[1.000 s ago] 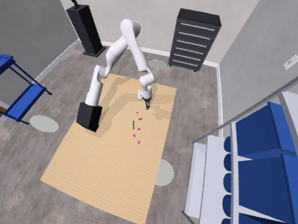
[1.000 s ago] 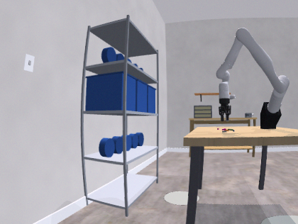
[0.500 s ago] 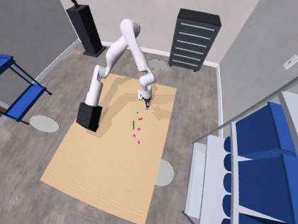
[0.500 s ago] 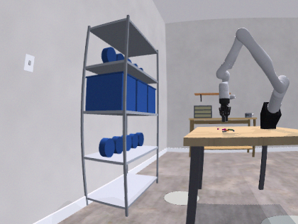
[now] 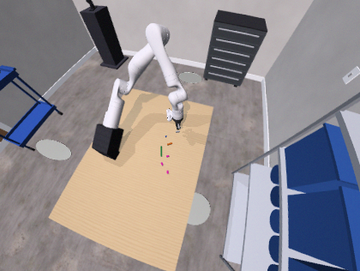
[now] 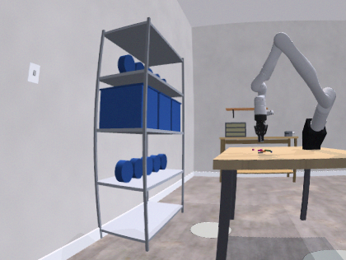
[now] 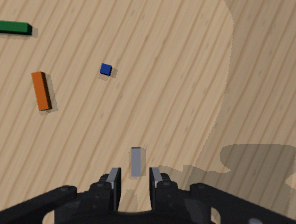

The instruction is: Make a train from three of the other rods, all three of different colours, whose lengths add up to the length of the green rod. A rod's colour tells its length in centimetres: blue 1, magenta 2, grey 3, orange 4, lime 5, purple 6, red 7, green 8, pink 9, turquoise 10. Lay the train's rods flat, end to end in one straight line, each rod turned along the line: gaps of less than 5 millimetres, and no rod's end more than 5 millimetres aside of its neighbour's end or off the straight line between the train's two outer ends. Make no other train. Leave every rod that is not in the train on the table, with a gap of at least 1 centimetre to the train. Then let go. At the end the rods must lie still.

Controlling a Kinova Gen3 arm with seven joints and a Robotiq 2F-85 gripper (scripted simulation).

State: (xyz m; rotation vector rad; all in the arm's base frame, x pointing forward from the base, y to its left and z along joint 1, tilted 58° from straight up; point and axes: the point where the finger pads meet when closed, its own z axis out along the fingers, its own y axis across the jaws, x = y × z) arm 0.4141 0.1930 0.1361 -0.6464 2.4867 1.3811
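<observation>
The grey rod is 80 mm below my hand. From my hand the other things lie so: small blue rod (70 mm behind, 80 mm to the right, 80 mm below); green rod (50 mm behind, 200 mm to the right, 80 mm below); orange rod (20 mm behind, 120 mm to the right, 80 mm below).
</observation>
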